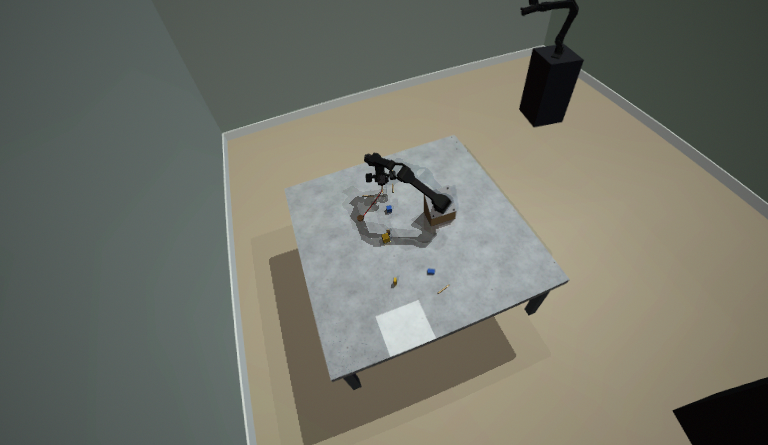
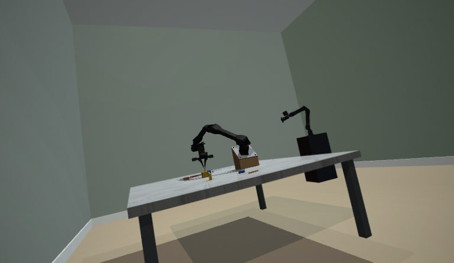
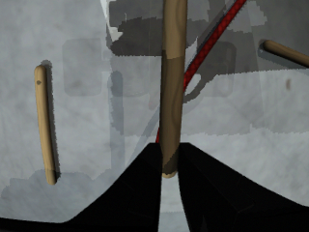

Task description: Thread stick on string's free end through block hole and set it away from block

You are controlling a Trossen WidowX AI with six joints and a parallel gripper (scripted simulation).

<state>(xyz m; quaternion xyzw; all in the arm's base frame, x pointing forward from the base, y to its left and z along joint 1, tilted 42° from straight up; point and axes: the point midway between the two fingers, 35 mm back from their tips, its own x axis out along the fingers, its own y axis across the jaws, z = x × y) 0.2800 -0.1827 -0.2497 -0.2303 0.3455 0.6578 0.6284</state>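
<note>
Right now my gripper tip is 10 mm past the blue cube, 170 mm to the right of it and 40 mm above it. From my gripper tip the other things lie so: thin wooden stick (10 mm to the left); round wooden button (180 mm ahead, 190 mm to the left, 40 mm below).
</note>
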